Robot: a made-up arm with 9 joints.
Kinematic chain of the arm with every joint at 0, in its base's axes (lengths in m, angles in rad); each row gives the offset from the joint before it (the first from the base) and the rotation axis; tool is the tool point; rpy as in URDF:
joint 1: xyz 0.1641 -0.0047 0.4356 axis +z
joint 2: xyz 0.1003 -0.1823 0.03 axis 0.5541 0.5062 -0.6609
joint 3: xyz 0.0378 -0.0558 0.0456 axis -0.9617 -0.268 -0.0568
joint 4: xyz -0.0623 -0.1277 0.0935 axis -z
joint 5: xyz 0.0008 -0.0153 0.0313 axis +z
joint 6: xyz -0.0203 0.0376 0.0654 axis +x
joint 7: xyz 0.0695 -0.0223 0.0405 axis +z
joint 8: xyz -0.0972 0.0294 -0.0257 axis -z
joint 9: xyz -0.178 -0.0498 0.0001 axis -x
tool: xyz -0.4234 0.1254 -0.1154 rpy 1.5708 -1.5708 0
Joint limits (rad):
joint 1: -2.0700..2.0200
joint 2: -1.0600..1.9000
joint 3: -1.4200..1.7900
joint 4: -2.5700..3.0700
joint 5: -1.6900..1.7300
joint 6: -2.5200..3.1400
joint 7: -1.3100..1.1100
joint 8: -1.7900..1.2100
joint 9: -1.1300..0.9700
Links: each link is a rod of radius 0.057 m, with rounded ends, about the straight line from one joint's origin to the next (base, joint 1, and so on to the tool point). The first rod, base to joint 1, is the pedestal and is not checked.
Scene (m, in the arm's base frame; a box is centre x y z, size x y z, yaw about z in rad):
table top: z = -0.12
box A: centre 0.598 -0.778 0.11 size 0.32 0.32 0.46 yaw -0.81
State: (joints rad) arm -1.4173 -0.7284 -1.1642 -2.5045 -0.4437 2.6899 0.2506 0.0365 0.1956
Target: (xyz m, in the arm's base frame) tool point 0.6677 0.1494 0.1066
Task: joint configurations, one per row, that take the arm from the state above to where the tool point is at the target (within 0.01 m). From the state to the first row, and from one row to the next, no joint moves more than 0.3 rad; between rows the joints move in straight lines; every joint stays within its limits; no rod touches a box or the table.
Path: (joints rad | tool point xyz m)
1: -1.1924 -0.7604 -1.0658 -2.4774 -0.1684 2.4264 0.2657 0.0478 0.1266 | -0.1412 -0.9532 0.3699
2: -0.9674 -0.7925 -0.9674 -2.4502 0.1070 2.1628 0.2807 0.0590 0.0577 | 0.2525 -0.9561 0.4664
3: -0.7425 -0.8245 -0.8689 -2.4231 0.3823 1.8993 0.2958 0.0703 -0.0113 | 0.5980 -0.7780 0.5624
4: -0.4950 -0.8311 -1.0067 -2.4598 0.4264 1.8845 0.3730 0.0083 -0.0067 | 0.7788 -0.5736 0.4102
5: -0.2474 -0.8377 -1.1445 -2.4965 0.4705 1.8697 0.4503 -0.0537 -0.0022 | 0.8533 -0.3135 0.2795
6: 0.0001 -0.8442 -1.2822 -2.5333 0.5145 1.8548 0.5275 -0.1157 0.0024 | 0.8104 -0.0547 0.1771
7: 0.2476 -0.8508 -1.4200 -2.5700 0.5586 1.8400 0.6047 -0.1777 0.0069 | 0.6677 0.1494 0.1066

